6 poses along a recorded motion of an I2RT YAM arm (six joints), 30 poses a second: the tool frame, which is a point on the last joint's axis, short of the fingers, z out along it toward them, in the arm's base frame.
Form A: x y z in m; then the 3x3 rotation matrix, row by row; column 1 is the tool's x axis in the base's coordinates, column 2 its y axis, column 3 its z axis. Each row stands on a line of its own.
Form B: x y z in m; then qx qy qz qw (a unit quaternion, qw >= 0). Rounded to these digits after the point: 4 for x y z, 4 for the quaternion.
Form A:
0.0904 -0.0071 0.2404
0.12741 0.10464 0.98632
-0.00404 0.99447 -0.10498
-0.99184 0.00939 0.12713
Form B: 0.0904 -0.0071 0.2404 0.0381 0.6595 -0.0362 0.7498
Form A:
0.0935 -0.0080 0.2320
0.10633 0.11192 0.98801
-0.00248 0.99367 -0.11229
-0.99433 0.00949 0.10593
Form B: 0.0935 -0.0080 0.2320 0.0410 0.6673 -0.0385 0.7426
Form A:
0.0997 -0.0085 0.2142
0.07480 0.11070 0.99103
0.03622 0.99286 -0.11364
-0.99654 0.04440 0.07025
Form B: 0.0997 -0.0085 0.2142 0.0540 0.6797 -0.0255 0.7311
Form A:
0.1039 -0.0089 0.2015
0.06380 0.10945 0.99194
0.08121 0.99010 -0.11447
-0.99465 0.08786 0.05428
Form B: 0.1039 -0.0089 0.2015 0.0697 0.6841 -0.0097 0.7260
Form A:
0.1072 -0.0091 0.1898
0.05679 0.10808 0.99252
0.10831 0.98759 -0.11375
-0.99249 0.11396 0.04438
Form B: 0.1072 -0.0091 0.1898 0.0788 0.6867 0.0001 0.7226
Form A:
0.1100 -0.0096 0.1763
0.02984 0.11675 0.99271
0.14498 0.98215 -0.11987
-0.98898 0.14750 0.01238
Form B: 0.1100 -0.0096 0.1763 0.0940 0.6964 0.0099 0.7114
